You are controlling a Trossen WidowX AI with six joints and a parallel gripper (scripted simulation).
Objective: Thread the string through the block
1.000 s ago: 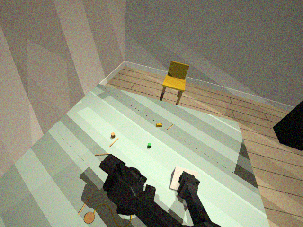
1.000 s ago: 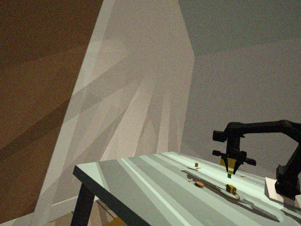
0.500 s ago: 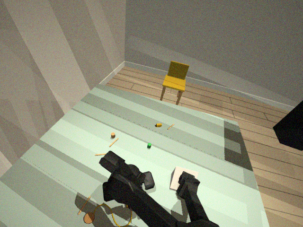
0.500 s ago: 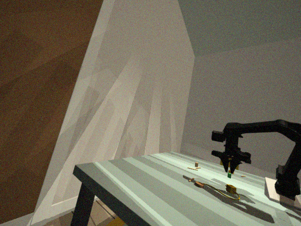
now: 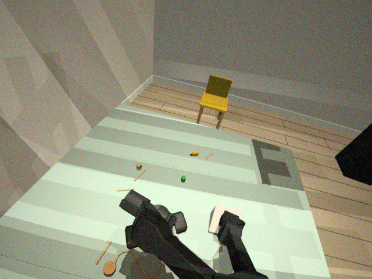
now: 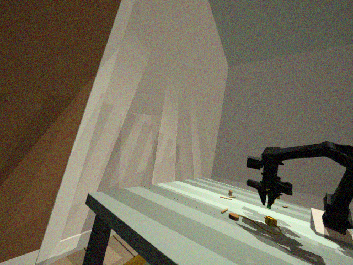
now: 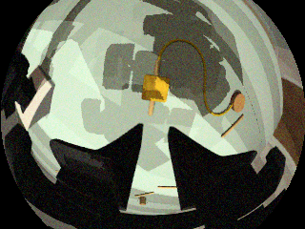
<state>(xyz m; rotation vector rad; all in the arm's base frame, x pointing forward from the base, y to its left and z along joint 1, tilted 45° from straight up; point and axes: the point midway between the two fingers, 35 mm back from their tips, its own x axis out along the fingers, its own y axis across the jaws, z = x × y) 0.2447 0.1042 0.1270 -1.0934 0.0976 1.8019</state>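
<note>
Right now my gripper tip is 3 cm past the thin wooden stick, 3 cm to the right of it and 5 cm above it. Also, from my gripper tip: round wooden button: 11 cm ahead, 13 cm to the left, 6 cm below; green cylinder: 30 cm to the right, 5 cm below; small brown cylinder: 23 cm ahead, 27 cm to the right, 5 cm below.
</note>
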